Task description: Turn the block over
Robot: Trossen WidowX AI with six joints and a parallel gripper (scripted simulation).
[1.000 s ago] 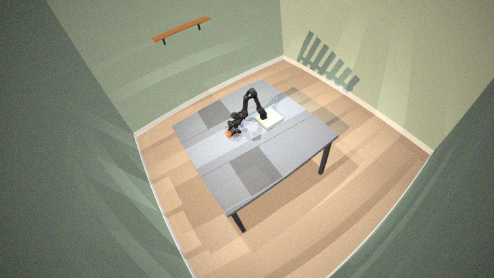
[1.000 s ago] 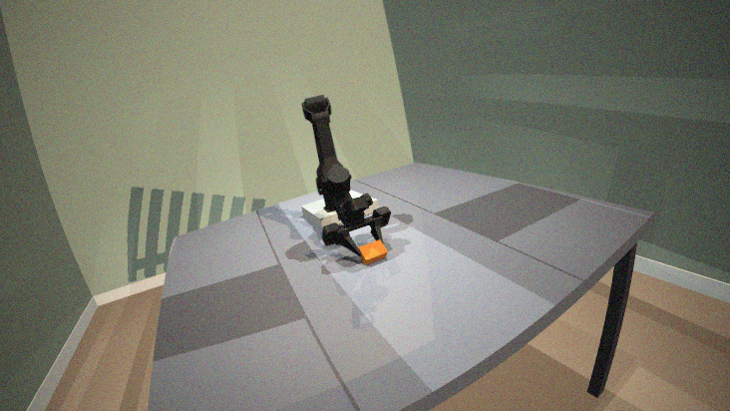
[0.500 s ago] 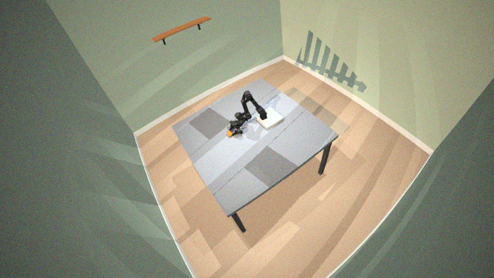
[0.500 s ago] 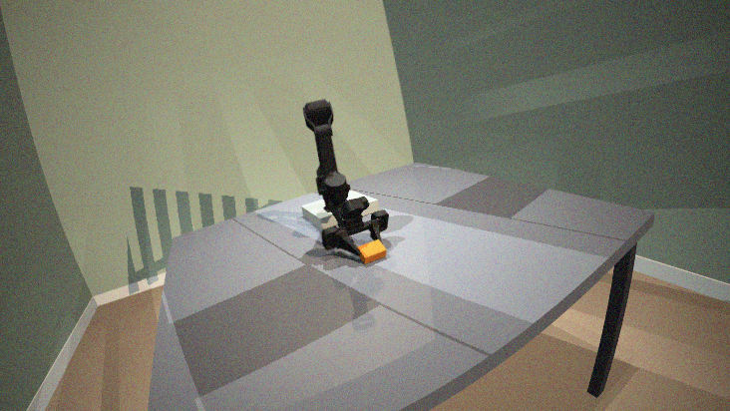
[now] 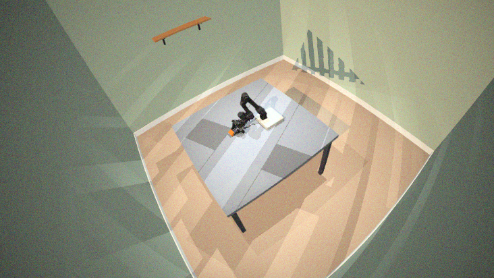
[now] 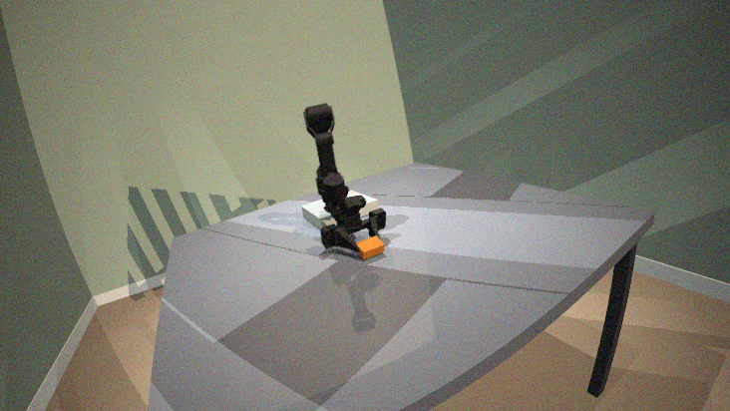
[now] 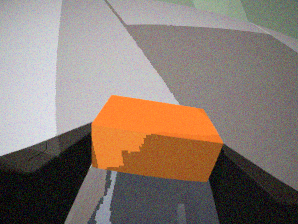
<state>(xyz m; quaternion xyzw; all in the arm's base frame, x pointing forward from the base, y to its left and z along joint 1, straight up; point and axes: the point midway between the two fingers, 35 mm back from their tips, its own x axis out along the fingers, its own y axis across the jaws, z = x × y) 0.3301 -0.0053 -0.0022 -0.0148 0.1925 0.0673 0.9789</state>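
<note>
Now: the orange block 10 mm below my gripper tip.
</note>
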